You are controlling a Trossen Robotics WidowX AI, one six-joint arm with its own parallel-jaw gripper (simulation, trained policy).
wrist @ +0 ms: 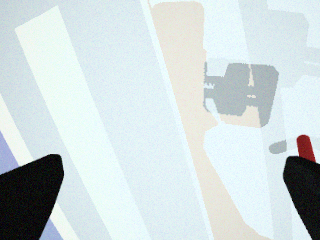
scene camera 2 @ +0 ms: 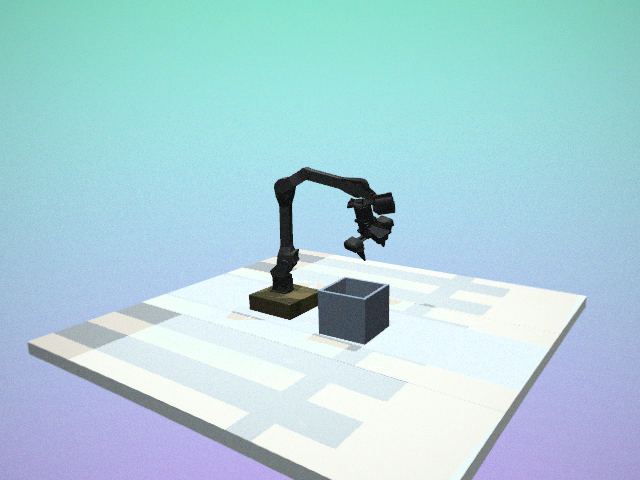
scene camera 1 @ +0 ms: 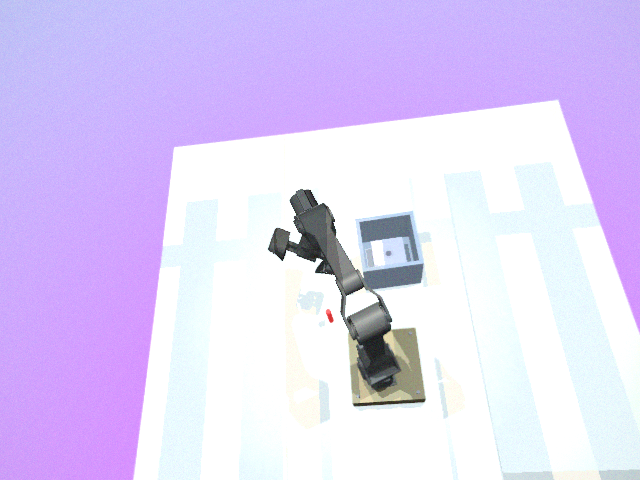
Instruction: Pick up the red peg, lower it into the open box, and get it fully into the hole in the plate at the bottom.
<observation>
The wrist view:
gripper: 175, 166
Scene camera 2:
gripper: 373, 253
grey-blue box: 357, 310
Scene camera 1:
gripper: 299, 265
grey-blue box: 402, 224
pale plate: 388, 251
</observation>
